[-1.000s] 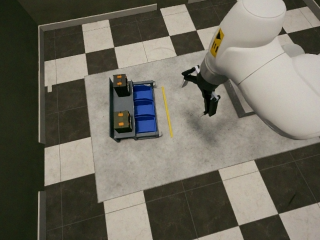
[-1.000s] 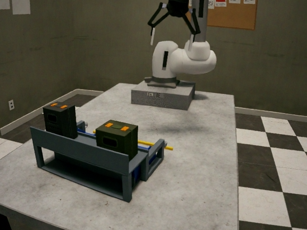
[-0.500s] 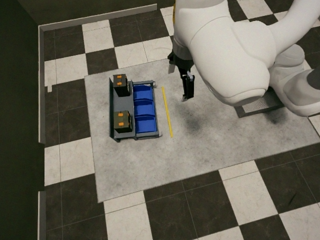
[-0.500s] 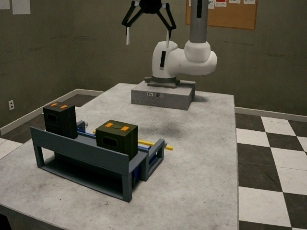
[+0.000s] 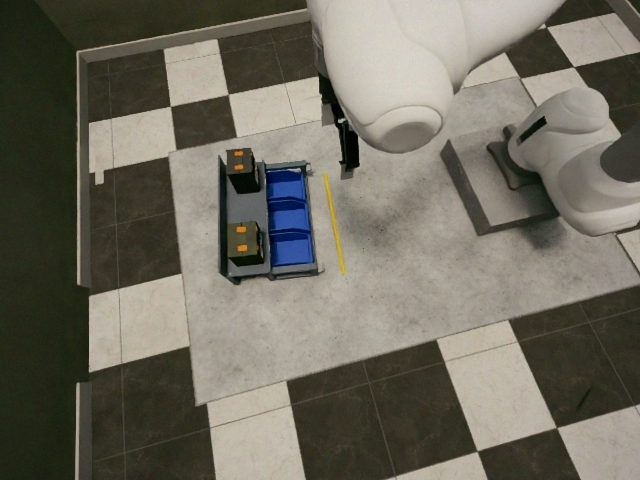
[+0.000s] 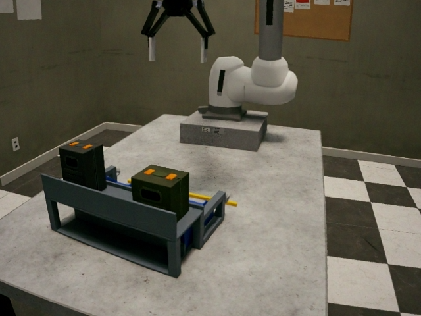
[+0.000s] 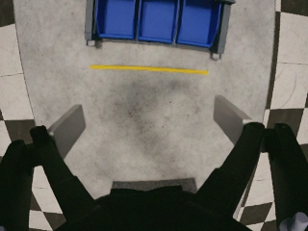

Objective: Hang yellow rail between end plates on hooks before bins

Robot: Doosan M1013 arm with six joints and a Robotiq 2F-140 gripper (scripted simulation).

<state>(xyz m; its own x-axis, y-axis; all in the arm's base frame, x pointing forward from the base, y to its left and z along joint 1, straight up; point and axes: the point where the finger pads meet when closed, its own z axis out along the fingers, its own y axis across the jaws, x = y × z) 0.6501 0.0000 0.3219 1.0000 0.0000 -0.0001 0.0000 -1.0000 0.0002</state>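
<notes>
The yellow rail lies 410 mm below my hand.
</notes>
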